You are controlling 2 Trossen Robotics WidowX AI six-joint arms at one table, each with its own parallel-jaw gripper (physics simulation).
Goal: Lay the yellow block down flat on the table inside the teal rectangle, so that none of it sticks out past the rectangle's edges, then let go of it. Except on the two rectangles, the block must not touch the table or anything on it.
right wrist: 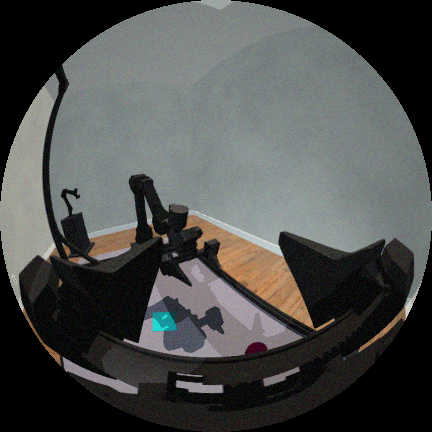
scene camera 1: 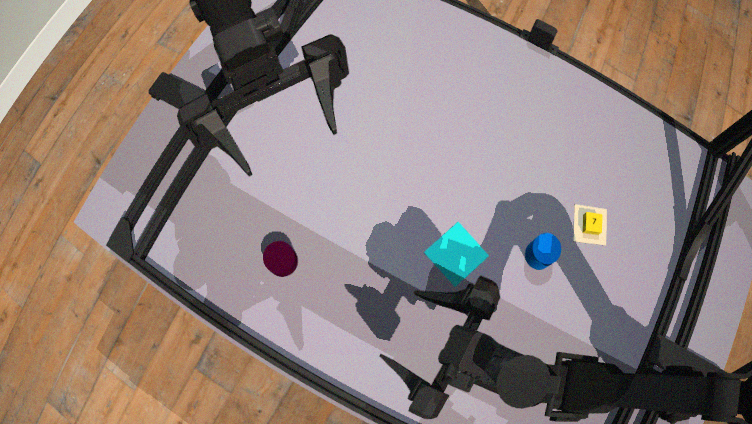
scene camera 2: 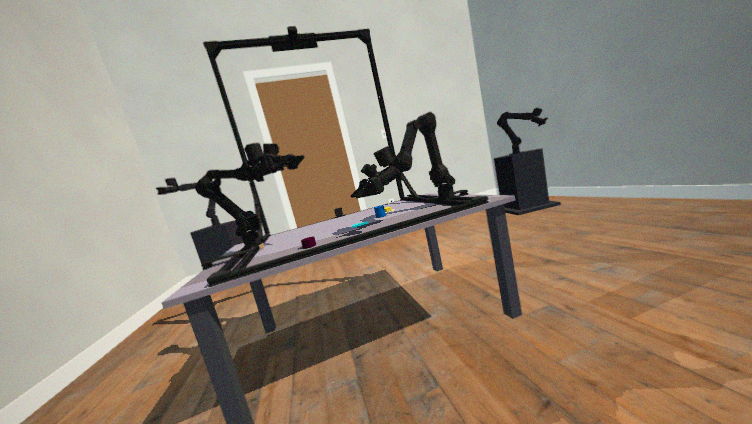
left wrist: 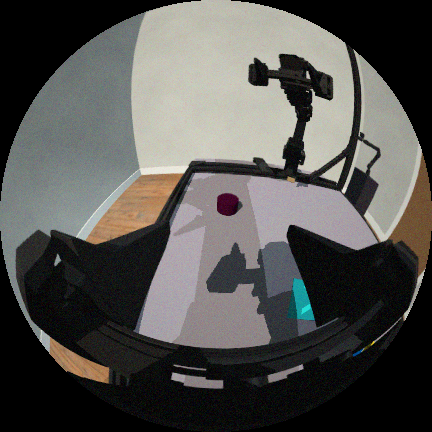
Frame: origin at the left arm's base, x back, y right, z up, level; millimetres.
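Seen in the pictures: left gripper, fingertip midpoint: [right wrist: 206, 278] [scene camera 1: 397, 324] [scene camera 2: 353, 197] [left wrist: 230, 228]; right gripper, fingertip midpoint: [right wrist: 222, 240] [scene camera 1: 292, 153] [scene camera 2: 297, 156] [left wrist: 280, 59]; left arm's base, origin of the base link: [scene camera 2: 447, 197]; right arm's base, origin of the base link: [scene camera 2: 253, 245] [left wrist: 288, 173].
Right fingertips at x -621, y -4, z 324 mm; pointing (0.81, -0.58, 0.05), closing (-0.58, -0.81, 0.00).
Observation:
Offsets run from my right fingertips to a thing's middle. "pt": to the spot under its first point.
The yellow block @[dx +384, dy +219, dz -334 mm] [scene camera 1: 593, 222] [scene camera 2: 388, 209], marked 7, sits on the cream rectangle @[pt dx +375, dy +188, dz -342 mm] [scene camera 1: 580, 238] at the right of scene camera 1. The teal rectangle @[pt dx +191, dy +69, dz -342 mm] [scene camera 1: 457, 253] [scene camera 2: 359, 224] [left wrist: 303, 301] [right wrist: 164, 321] lies flat on the table left of it, partly shadowed; in the left wrist view a finger hides part of it. My left gripper [scene camera 1: 398, 324] [scene camera 2: 353, 195] [left wrist: 230, 228] is open and empty, above the table, below and left of the teal rectangle in scene camera 1. My right gripper [scene camera 1: 292, 153] [scene camera 2: 302, 159] is open and empty, high above the table at upper left.
A blue cylinder @[dx +316, dy +128, dz -319 mm] [scene camera 1: 543, 250] [scene camera 2: 380, 211] stands between the teal rectangle and the yellow block, close to the cream rectangle. A dark red cylinder @[dx -46, dy -69, dz -328 mm] [scene camera 1: 280, 258] [scene camera 2: 308, 242] [left wrist: 227, 204] [right wrist: 256, 348] stands farther left. Black frame bars [scene camera 1: 252, 344] run along the table's edges.

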